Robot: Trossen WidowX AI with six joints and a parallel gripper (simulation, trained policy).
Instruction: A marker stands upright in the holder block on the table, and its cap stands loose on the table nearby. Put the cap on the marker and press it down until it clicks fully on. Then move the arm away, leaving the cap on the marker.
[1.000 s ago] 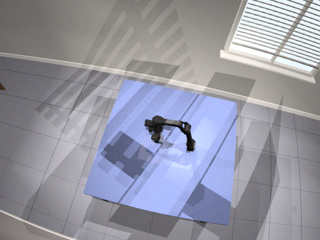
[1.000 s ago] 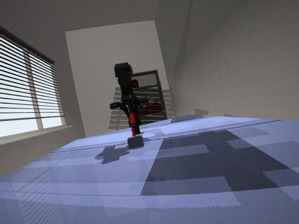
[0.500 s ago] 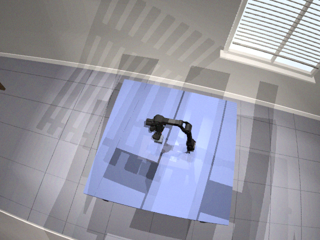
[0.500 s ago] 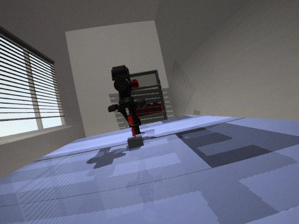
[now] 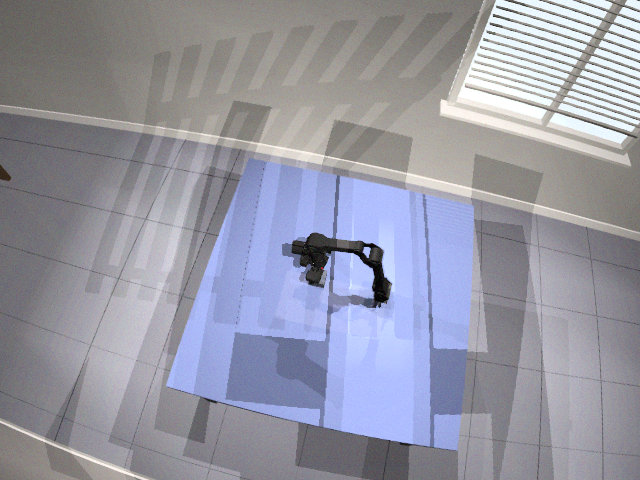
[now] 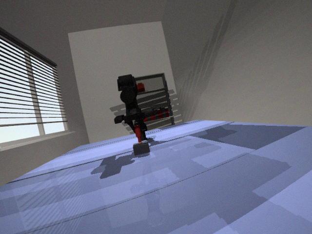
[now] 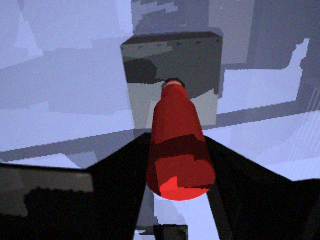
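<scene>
Right now my gripper tip is 20 mm above the red marker and 10 mm short of it. Round my gripper tip: dark grey holder block (80 mm below, 10 mm ahead); then red cap (10 mm ahead, 10 mm above).
</scene>
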